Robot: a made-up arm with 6 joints.
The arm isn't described. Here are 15 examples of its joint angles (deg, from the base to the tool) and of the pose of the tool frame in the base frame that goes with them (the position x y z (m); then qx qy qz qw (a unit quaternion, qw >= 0)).
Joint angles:
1: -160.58 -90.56 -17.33 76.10 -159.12 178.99
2: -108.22 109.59 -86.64 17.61 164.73 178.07
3: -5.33 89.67 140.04 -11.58 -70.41 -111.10
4: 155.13 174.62 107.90 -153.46 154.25 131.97
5: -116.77 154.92 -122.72 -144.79 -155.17 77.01
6: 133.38 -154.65 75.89 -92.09 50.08 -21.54
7: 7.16 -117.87 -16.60 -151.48 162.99 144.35
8: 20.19 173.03 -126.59 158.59 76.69 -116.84
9: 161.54 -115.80 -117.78 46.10 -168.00 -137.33
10: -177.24 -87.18 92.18 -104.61 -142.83 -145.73
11: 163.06 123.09 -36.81 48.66 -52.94 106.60
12: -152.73 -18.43 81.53 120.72 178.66 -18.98
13: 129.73 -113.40 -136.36 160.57 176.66 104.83
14: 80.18 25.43 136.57 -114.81 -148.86 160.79
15: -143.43 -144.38 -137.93 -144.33 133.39 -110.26
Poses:
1: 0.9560 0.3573 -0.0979 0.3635 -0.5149 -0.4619 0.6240
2: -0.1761 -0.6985 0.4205 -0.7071 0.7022 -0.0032 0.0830
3: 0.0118 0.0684 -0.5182 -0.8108 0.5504 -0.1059 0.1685
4: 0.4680 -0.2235 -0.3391 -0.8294 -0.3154 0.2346 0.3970
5: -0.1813 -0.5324 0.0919 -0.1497 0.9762 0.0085 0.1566
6: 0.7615 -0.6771 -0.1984 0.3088 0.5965 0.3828 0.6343
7: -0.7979 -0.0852 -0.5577 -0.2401 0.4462 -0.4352 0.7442
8: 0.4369 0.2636 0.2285 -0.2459 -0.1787 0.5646 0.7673
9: -0.0176 -0.0081 -0.4309 -0.0165 0.3891 -0.1414 0.9101
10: 0.4227 -0.1142 0.6934 0.8866 0.3426 -0.1380 0.2782
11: -1.1475 0.4131 -0.0377 -0.2166 -0.4130 -0.5179 0.7172
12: -0.2762 -0.1888 0.8094 0.1016 0.8429 0.2867 0.4438
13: -0.0733 0.0237 -0.2850 0.5488 0.0183 0.4985 0.6708
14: -0.0533 0.3688 -0.0176 0.2273 -0.2736 -0.0725 0.9318
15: -0.2423 -0.1400 -0.0857 -0.5104 -0.1559 -0.5704 0.6244
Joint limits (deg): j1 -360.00..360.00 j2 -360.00..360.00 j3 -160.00..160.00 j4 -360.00..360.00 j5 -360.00..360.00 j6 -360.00..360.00
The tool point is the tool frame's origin. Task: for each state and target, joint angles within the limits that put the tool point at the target. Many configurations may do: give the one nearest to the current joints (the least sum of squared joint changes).
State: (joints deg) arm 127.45 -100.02 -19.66 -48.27 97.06 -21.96
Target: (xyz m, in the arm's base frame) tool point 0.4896 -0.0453 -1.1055
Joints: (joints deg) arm 166.53 -148.63 -20.80 -52.26 55.86 -21.96
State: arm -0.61 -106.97 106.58 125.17 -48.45 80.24
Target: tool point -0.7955 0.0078 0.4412
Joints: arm -5.56 -133.99 96.57 124.02 -51.69 80.24
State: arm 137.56 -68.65 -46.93 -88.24 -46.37 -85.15
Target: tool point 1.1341 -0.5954 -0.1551
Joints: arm 158.06 -81.15 -31.15 -89.92 -33.26 -85.15
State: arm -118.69 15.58 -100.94 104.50 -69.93 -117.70
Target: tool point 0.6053 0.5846 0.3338
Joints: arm -142.88 -9.34 -101.42 105.66 -60.94 -117.70
